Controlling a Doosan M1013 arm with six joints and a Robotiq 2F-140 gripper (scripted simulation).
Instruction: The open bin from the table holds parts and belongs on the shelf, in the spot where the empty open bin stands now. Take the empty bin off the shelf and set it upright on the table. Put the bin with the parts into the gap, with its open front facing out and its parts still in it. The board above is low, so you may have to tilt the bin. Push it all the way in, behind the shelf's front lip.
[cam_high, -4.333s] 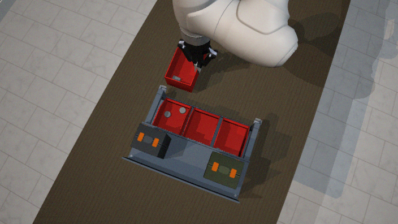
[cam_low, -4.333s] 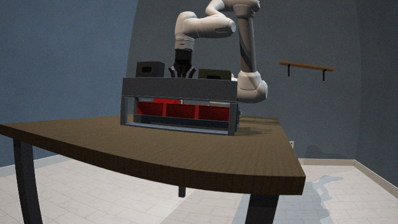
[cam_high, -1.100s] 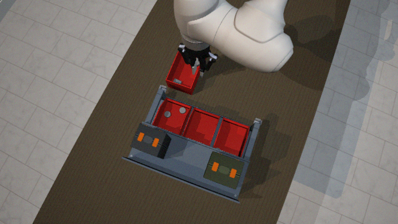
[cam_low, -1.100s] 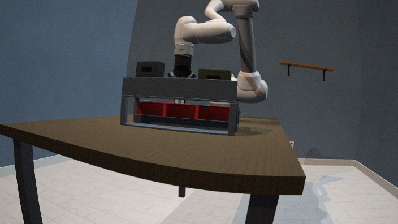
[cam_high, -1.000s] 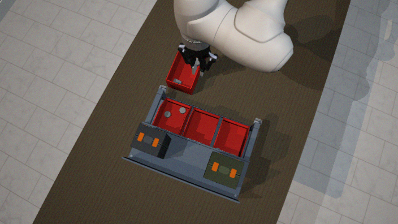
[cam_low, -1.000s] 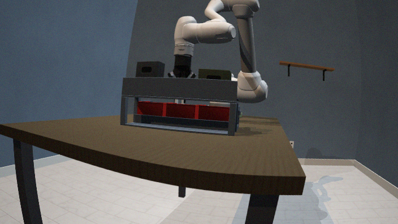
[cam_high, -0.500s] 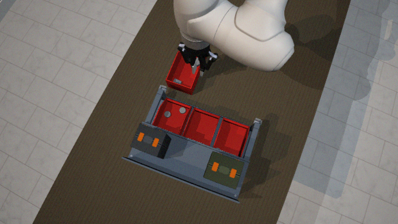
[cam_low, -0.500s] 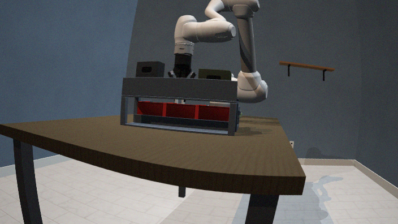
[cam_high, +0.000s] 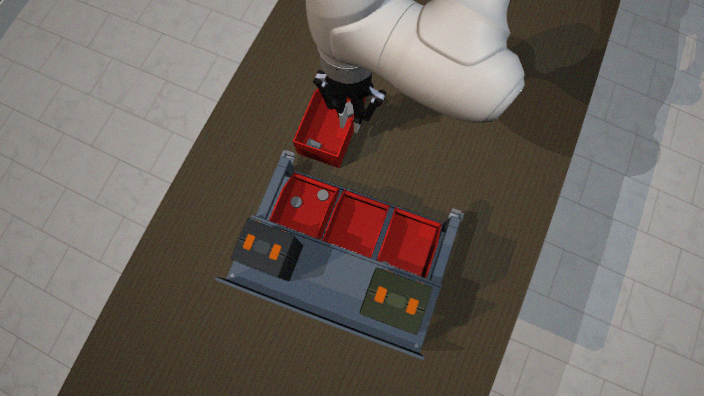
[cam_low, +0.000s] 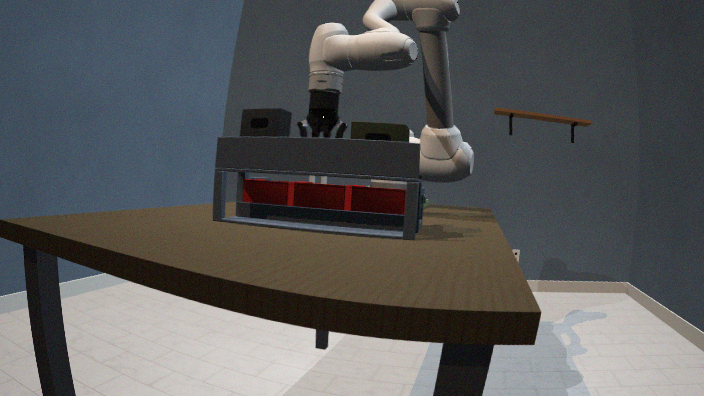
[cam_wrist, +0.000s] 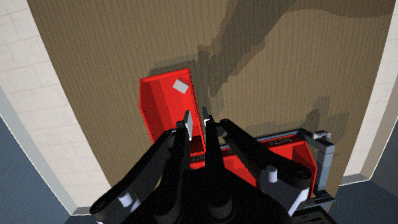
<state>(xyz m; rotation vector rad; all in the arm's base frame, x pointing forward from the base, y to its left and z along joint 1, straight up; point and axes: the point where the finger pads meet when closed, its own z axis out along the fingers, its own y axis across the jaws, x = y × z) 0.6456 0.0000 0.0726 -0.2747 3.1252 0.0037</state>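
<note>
The shelf board is 24 cm ahead of my hand, 13 cm to the left of it and 9 cm below it. Round my hand: black case 31 cm ahead, 7 cm above, 2 cm to the left; green case 28 cm ahead, 25 cm to the left, 5 cm above.
</note>
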